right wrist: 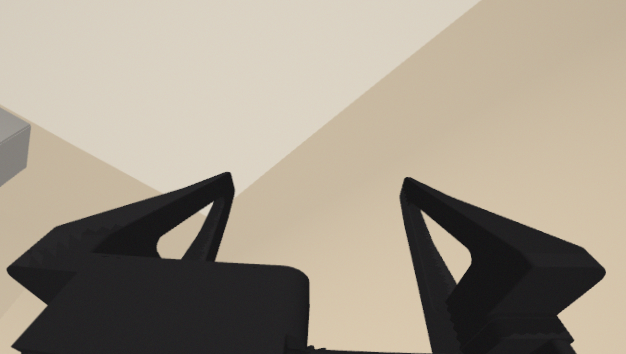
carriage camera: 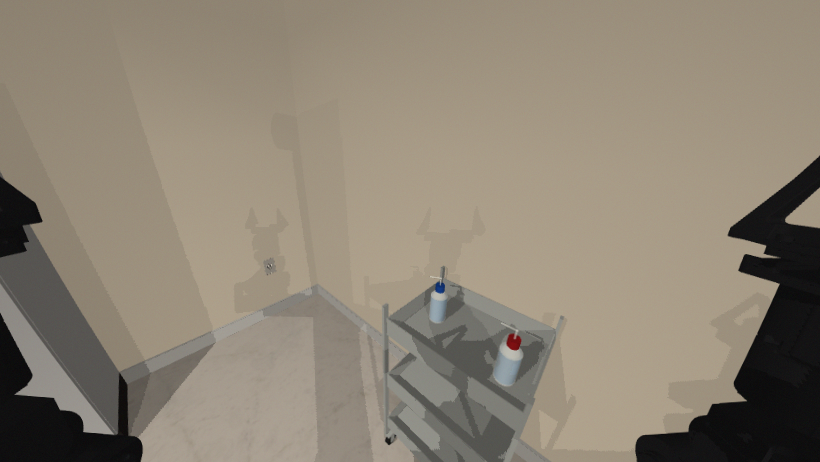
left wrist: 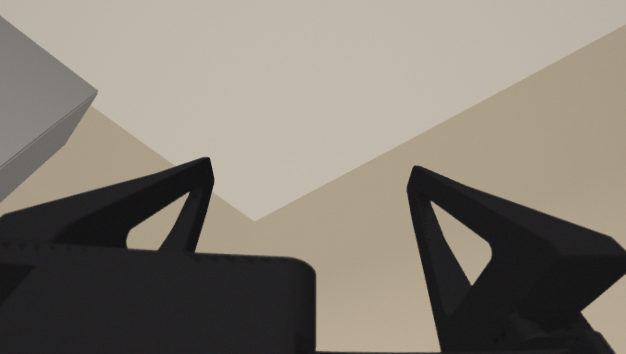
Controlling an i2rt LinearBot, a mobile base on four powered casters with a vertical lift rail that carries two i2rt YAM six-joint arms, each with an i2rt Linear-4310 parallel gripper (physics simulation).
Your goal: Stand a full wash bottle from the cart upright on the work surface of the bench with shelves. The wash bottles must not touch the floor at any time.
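Frame: origin at the left arm's base, x ahead, y left, z up, level; millimetres.
Seen in the pictures: left gripper, fingertip midpoint: (left wrist: 311, 172); right gripper, fingertip midpoint: (right wrist: 316, 184).
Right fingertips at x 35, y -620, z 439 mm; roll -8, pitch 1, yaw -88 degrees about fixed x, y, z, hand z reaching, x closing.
A point is followed by its place in that frame.
Two wash bottles stand upright on the top tray of the grey cart (carriage camera: 385, 355) {x 500, y -262, z -288 mm} in the carriage view. The blue-capped bottle (carriage camera: 438, 307) {x 556, y -442, z -120 mm} is near the tray's far left corner. The red-capped bottle (carriage camera: 508, 364) {x 325, y -592, z -109 mm} is nearer, toward the tray's right end. Both look filled with pale blue liquid. My left gripper (left wrist: 311, 172) {x 33, y 6, z 442 mm} is open and empty, with wall and ceiling behind its fingers. My right gripper (right wrist: 316, 184) {x 35, y -620, z 439 mm} is open and empty too. In the carriage view both arms are at the picture's side edges, well apart from the cart. The bench with shelves does not show in these views.
The cart has lower trays and casters and stands close to the wall (carriage camera: 602, 172) {x 493, y -818, z 361 mm} on its right. A grey cabinet (carriage camera: 63, 321) {x 587, y 1014, z -267 mm} (left wrist: 35, 95) {x 371, y 928, z 1089 mm} (right wrist: 12, 145) {x 504, y 923, z 1177 mm} stands at the left. A room corner lies behind the cart, with a wall socket (carriage camera: 269, 266) {x 1354, y 632, z -453 mm} left of it.
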